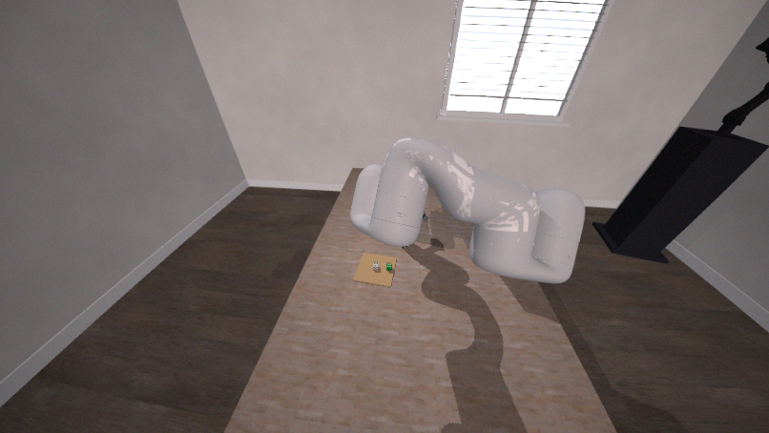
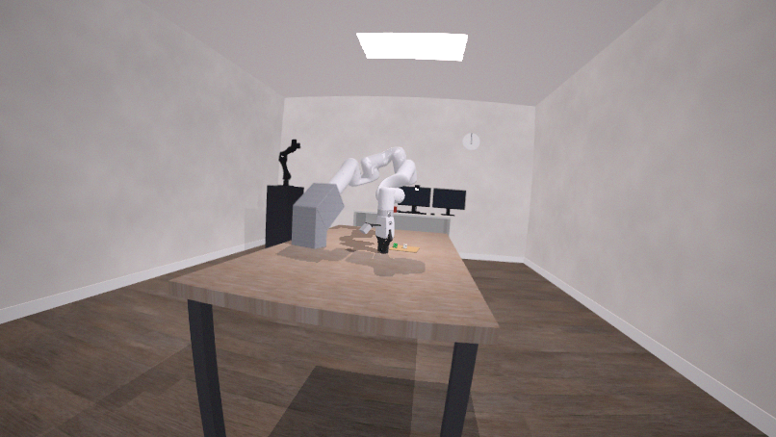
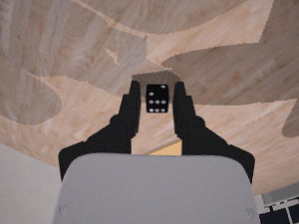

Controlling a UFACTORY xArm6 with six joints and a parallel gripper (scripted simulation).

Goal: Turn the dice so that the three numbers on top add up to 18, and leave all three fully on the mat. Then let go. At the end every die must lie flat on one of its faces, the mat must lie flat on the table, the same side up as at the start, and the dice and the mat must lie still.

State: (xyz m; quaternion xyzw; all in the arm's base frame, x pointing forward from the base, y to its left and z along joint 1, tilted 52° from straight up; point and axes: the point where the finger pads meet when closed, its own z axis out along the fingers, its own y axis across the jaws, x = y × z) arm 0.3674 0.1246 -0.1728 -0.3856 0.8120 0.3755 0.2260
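Now: the black die 1 cm below my hand. From my hand the other things lie so: mat 6 cm ahead, 16 cm to the left, 2 cm below; then white die 6 cm ahead, 16 cm to the left, 1 cm below; then green die 1 cm ahead, 15 cm to the left, 1 cm below.
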